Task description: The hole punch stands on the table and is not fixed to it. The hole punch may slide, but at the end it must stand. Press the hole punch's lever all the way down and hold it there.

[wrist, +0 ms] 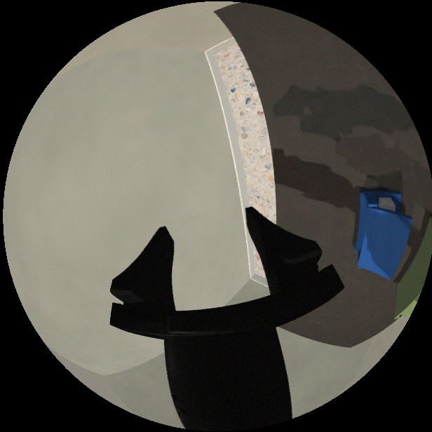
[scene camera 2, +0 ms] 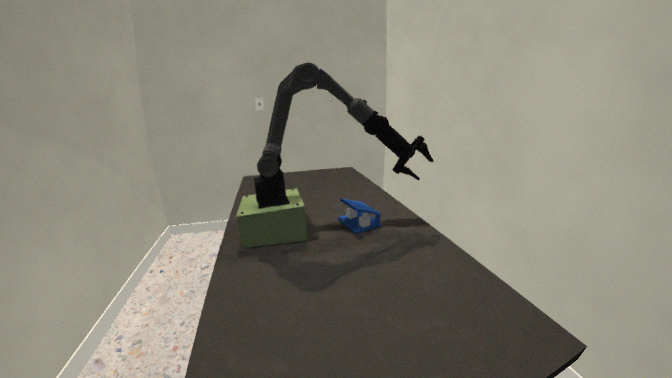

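Observation:
The blue hole punch (scene camera 2: 370,227) (wrist: 372,197) stands upright on the dark table (scene camera 2: 390,310) (wrist: 325,320), with pale grey parts between its base and its lever. Its blue lever (scene camera 2: 360,206) (wrist: 384,242) is raised and slants, with the high end towards the green block and the low end on the far side from it. My gripper (scene camera 2: 425,170) (wrist: 206,225) is open and empty. It is in the air, above and to the right of the hole punch in the scene view, well apart from it, with its fingers pointing outward and down.
The arm's green base block (scene camera 2: 271,230) (wrist: 417,285) stands left of the hole punch in the scene view. The table's long right edge (scene camera 2: 470,256) runs beyond the punch, near a plain wall (scene camera 2: 540,150). The arm's shadow falls across the table.

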